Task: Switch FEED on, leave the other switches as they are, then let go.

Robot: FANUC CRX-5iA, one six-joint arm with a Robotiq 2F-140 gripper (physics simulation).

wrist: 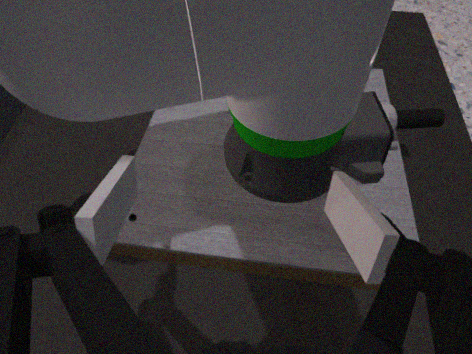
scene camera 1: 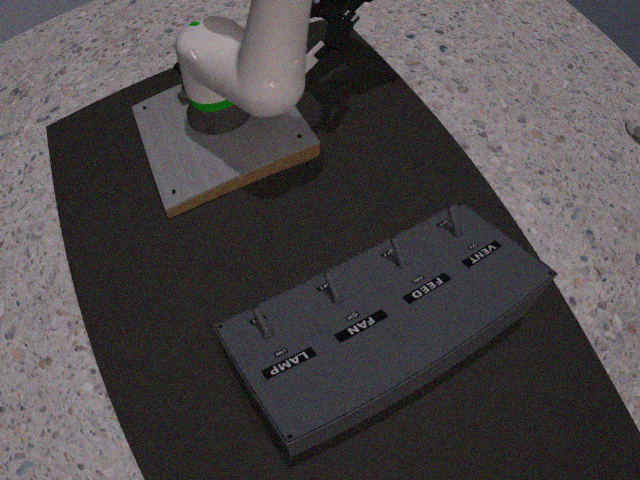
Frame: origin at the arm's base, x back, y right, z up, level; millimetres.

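Seen in the pictures: gripper, fingertip midpoint: (wrist: 234,184); arm's base, link origin: (wrist: 284,151) (scene camera 1: 220,109).
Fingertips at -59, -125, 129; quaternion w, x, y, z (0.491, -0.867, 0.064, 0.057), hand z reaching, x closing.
Offsets run from my fingertips to a thing's top centre, as dx, dy, dz. Level surfaces: height alone.
The dark grey switch panel (scene camera 1: 408,341) lies on the black mat in the scene view. Its FEED lever @(-441, +95, -41) (scene camera 1: 395,256) stands above the FEED label @(-523, +107, -43) (scene camera 1: 426,287), third from the left. The LAMP lever @(-407, +333, -41) (scene camera 1: 263,326), FAN lever @(-424, +214, -41) (scene camera 1: 330,290) and VENT lever @(-459, -24, -41) (scene camera 1: 451,225) lean the same way as FEED, toward the panel's far edge and away from the ON marks. My gripper (scene camera 1: 313,55) (wrist: 234,184) is open and empty, far from the panel, at the top behind the arm and partly hidden by it. The panel does not show in the wrist view.
The arm's base plate (scene camera 1: 180,165) (wrist: 190,215) is bolted down between the gripper and the panel's far side. The arm's white elbow (scene camera 1: 271,77) hangs over this plate. The black mat @(dz -172) (scene camera 1: 170,268) extends under plate and panel, with a speckled floor (scene camera 1: 516,129) around it.
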